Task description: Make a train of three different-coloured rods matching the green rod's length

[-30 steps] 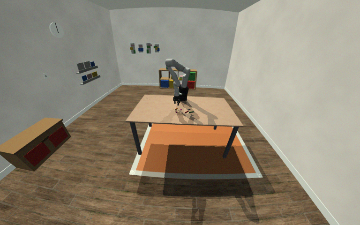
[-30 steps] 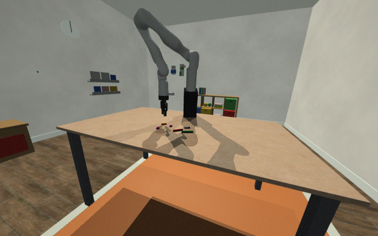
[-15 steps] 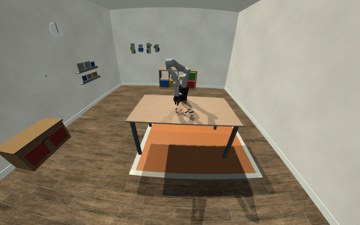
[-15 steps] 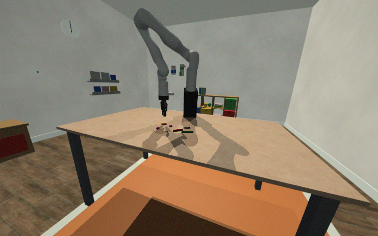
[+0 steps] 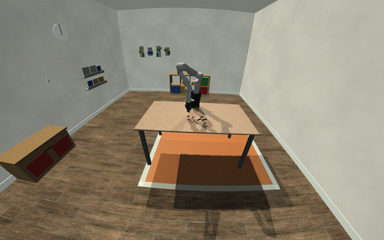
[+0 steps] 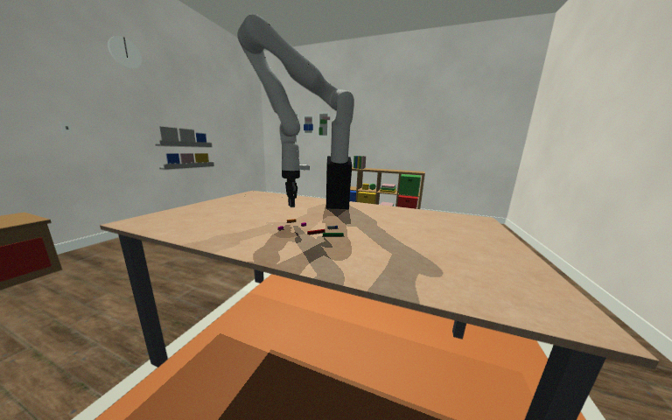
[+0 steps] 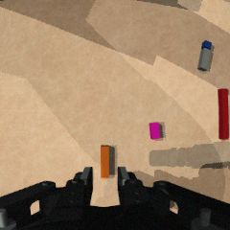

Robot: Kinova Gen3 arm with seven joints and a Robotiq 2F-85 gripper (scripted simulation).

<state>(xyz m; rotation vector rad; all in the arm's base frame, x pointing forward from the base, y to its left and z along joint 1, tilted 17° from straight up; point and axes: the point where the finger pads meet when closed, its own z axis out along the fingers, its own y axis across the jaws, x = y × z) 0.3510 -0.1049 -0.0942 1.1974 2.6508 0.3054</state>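
Now: hand 80 mm above the orange rod. Also, from my hand: grey rod: 10 mm ahead, 190 mm to the left, 80 mm below; red rod: 80 mm ahead, 150 mm to the left, 80 mm below; blue rod: 210 mm to the left, 80 mm below.
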